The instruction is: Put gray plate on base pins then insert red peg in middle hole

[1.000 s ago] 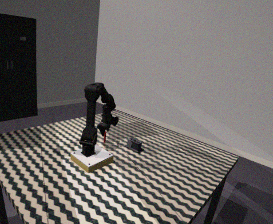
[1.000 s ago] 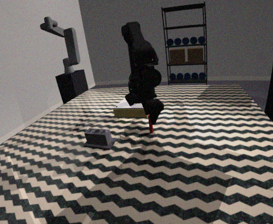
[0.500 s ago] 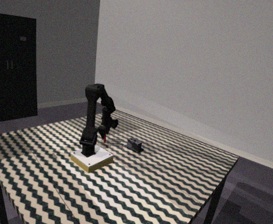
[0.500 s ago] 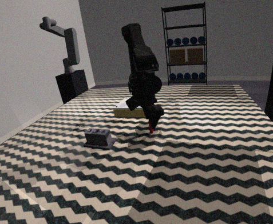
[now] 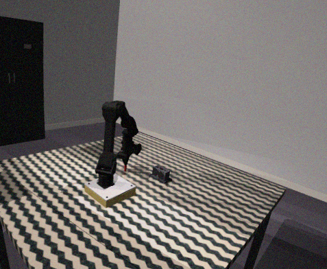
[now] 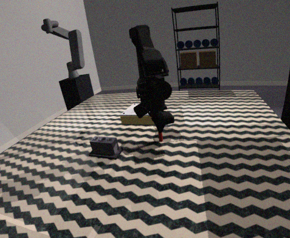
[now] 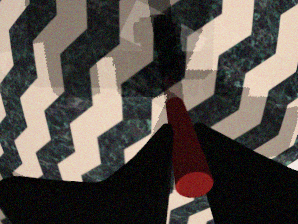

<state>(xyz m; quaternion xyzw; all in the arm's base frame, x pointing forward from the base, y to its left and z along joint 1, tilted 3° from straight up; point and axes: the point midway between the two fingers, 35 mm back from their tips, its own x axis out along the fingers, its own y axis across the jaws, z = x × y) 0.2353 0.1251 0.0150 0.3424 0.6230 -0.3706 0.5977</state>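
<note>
Right now my gripper tip is 190 mm to the left of the gray plate and 100 mm short of it. From my gripper tip the other things lie so: base 190 mm to the right, 100 mm ahead, 30 mm below; red peg right at my gripper tip.
</note>
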